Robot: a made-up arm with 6 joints.
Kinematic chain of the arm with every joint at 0, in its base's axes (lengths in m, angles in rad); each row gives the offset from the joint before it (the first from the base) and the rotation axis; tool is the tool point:
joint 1: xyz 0 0 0.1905 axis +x
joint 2: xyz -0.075 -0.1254 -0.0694 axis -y
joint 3: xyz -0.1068 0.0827 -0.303 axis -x
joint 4: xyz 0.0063 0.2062 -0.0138 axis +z
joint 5: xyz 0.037 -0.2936 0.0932 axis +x
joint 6: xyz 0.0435 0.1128 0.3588 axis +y
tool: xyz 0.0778 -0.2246 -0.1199
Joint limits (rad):
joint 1: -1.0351..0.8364
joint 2: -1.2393..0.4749
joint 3: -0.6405..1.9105
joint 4: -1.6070..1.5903
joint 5: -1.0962..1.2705
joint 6: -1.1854..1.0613
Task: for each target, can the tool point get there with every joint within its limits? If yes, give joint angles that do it. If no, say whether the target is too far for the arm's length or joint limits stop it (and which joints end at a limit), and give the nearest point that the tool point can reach.
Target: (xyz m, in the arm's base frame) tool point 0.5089 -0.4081 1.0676
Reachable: no: joint limits stop it (at a limit: joint 1, joint 2, joint 3, joint 6) | nearest point 0.2913 -0.3334 0.5435 | short by 0.572 m
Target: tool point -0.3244 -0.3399 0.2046
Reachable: yes | joints -0.4177 -0.1451 -0.4072 -0.4880 -0.0479 0.7686
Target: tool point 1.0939 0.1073 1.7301
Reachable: no: too far | nearest point 0.4449 0.1757 0.5746 | short by 1.327 m
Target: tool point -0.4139 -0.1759 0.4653
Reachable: yes | joints 0.0778 -0.9139 -0.0083 -1.1766 0.3673 0.1328
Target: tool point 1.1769 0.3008 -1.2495
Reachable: no: too far | nearest point 0.5744 0.1629 -0.5894 | short by 0.904 m
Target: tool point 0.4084 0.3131 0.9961
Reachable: no: joint limits stop it (at a limit: joint 1, joint 2, joint 4, joint 6) | nearest point 0.3255 0.2620 0.6145 | short by 0.394 m
